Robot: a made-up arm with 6 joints. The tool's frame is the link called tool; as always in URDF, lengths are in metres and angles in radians. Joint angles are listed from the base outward. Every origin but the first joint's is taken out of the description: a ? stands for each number. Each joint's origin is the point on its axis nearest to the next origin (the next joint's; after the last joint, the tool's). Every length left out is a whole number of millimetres.
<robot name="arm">
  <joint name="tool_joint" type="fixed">
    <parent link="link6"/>
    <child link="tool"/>
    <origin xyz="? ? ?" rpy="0 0 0"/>
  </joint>
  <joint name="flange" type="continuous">
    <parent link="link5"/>
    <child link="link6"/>
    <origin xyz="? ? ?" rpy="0 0 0"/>
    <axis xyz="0 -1 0"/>
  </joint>
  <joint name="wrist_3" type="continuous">
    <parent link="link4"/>
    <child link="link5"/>
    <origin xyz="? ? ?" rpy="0 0 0"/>
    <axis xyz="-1 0 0"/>
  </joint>
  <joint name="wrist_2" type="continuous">
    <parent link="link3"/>
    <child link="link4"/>
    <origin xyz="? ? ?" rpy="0 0 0"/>
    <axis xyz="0 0 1"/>
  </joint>
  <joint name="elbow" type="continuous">
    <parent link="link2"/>
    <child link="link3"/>
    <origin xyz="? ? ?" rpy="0 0 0"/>
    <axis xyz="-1 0 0"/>
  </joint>
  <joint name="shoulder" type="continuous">
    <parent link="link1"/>
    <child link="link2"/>
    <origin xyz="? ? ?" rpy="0 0 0"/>
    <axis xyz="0 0 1"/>
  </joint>
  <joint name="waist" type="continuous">
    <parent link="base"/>
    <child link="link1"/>
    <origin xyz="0 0 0.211" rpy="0 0 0"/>
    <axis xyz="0 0 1"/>
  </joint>
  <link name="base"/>
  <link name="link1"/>
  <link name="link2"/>
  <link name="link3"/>
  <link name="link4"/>
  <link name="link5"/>
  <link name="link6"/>
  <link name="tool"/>
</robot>
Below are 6 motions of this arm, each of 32 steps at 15 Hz.
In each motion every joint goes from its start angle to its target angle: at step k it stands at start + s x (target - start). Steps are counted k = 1, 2, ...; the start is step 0. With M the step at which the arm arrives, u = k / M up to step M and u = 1 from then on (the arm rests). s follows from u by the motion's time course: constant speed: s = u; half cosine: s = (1 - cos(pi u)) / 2; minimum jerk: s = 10 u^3 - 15 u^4 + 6 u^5.
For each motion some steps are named. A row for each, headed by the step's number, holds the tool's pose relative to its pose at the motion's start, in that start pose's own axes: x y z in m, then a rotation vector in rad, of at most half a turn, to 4 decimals.
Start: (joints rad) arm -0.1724 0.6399 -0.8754 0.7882 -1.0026 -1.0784
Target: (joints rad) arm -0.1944 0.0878 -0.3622 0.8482 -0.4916 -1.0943
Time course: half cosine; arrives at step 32
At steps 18, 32:
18: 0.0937 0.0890 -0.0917 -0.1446 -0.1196 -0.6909
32: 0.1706 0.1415 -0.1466 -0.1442 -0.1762 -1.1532

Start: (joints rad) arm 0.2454 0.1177 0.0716 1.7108 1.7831 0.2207
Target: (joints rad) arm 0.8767 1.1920 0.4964 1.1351 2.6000 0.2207
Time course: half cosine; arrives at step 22
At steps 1, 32:
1: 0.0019 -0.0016 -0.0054 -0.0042 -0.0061 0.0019
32: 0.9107 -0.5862 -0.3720 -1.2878 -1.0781 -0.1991

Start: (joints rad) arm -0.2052 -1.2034 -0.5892 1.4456 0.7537 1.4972
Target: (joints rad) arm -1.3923 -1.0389 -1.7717 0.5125 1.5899 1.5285
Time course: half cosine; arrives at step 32
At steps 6, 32:
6: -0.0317 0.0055 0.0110 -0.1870 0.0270 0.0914
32: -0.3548 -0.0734 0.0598 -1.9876 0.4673 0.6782

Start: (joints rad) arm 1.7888 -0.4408 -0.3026 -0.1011 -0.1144 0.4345
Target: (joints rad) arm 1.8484 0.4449 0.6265 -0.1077 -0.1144 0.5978
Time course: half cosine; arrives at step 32
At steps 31, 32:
31: 0.4695 0.1528 0.1421 -0.2433 -0.2733 1.2659
32: 0.4702 0.1539 0.1424 -0.2432 -0.2749 1.2689

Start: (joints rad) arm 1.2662 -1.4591 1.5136 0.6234 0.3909 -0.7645
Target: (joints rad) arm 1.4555 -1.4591 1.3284 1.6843 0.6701 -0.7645
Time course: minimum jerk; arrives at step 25
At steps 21, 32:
21: 0.3641 -0.1438 0.1729 -0.7868 -0.7462 0.3330
32: 0.3738 -0.1431 0.1861 -0.8128 -0.7739 0.3402

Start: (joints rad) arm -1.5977 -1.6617 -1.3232 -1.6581 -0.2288 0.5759
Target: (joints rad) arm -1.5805 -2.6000 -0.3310 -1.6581 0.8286 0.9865
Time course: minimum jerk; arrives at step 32
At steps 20, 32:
20: 0.1458 -0.1856 0.0253 -0.4066 -0.8551 -0.2858
32: 0.1090 -0.3067 0.0498 -0.7426 -0.9909 -0.4919

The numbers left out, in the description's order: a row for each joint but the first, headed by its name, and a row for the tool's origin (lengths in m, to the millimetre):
tool: -0.005 0 -0.161
flange: 0 0.178 -0.117
wrist_3: -0.165 -0.217 0
wrist_2: 0 -0.347 0.022
elbow: 0 0.004 0
shoulder: 0.204 -0.005 0

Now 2 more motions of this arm.
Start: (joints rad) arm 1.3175 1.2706 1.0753 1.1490 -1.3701 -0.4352
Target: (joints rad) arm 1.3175 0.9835 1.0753 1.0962 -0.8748 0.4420
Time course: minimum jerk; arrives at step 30
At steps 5, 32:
5: 0.0073 -0.0028 -0.0042 -0.0066 -0.0369 -0.0084
32: 0.1736 -0.0958 -0.0361 -0.2773 -0.9923 -0.1874

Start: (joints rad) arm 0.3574 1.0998 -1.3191 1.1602 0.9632 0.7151
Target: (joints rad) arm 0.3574 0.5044 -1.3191 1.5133 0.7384 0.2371
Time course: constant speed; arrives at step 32
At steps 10, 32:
10: 0.0093 -0.0422 -0.0065 -0.0863 0.0607 0.0494
32: 0.0324 -0.1373 0.0175 -0.2873 0.2406 0.1794

